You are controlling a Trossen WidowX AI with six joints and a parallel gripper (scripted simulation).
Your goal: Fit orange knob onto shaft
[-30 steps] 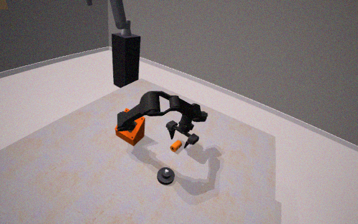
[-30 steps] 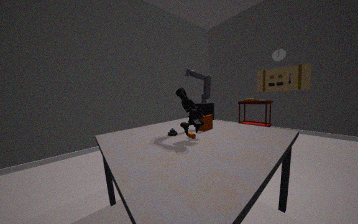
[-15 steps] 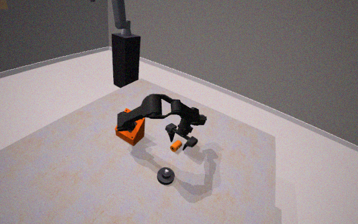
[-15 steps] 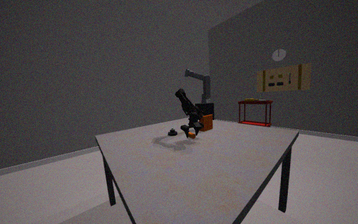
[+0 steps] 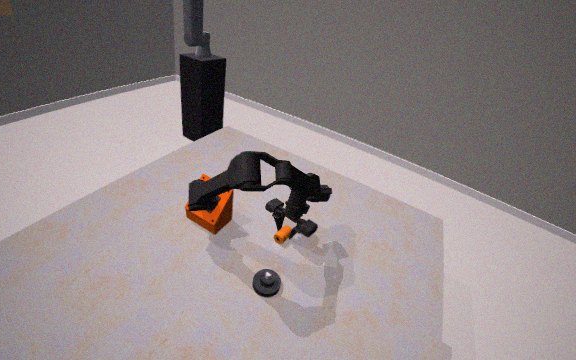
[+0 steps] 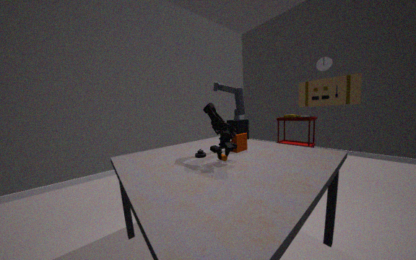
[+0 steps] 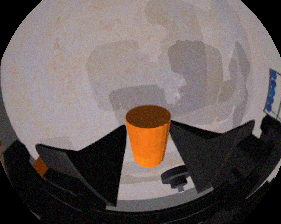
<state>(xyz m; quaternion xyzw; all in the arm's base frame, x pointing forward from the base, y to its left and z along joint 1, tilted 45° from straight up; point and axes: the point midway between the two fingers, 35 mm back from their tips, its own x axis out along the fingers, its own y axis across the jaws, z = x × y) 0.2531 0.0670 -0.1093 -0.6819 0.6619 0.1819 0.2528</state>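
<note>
The round dark pedestal is 6 cm ahead of my gripper tip, 19 cm to the right of it and 2 cm above it. Also, from my gripper tip: orange knob (1 cm above).
</note>
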